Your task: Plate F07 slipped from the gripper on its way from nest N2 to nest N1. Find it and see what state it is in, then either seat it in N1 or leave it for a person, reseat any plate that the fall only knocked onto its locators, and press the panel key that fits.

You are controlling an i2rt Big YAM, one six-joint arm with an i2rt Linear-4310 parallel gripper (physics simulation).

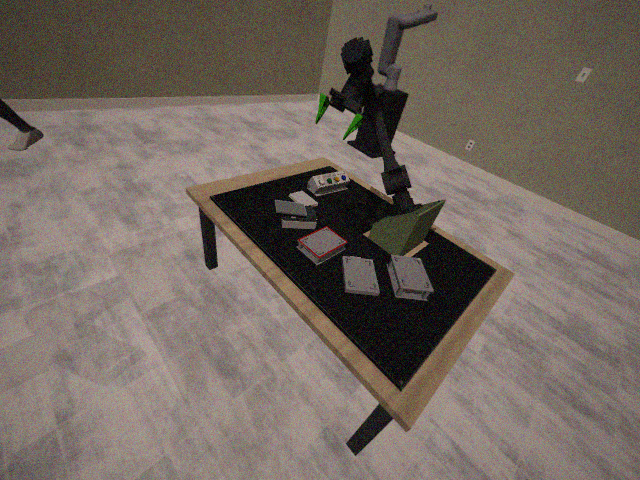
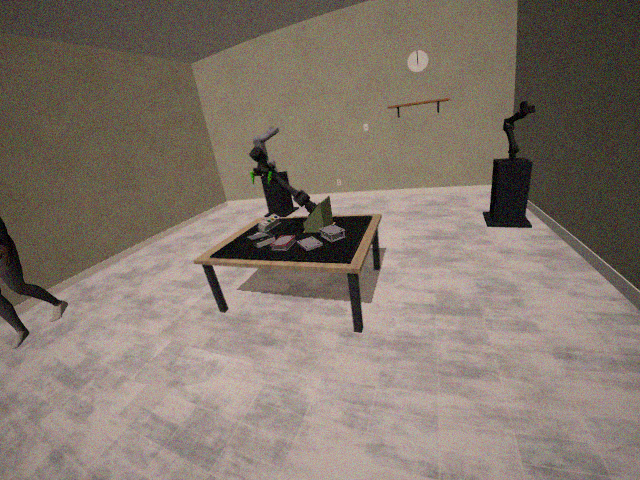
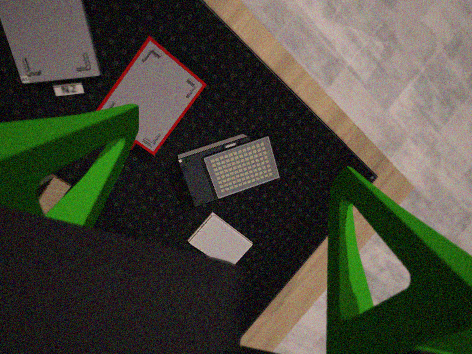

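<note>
A plate with a grid of pale wells rests wells up, seemingly tilted, across a dark, grey-edged holder; no F07 label is readable. A white flat piece lies beside them. Nest N2 shows a bare top with corner locators. The red-edged nest also looks bare. A taller nest has no readable label. The key panel is at the far end. My gripper is open, empty and high above the table.
A green wedge-shaped block stands beside the arm's base, near the taller nest. The black mat has a wooden table rim. A person's legs show at the left. Another arm on a pedestal stands far right.
</note>
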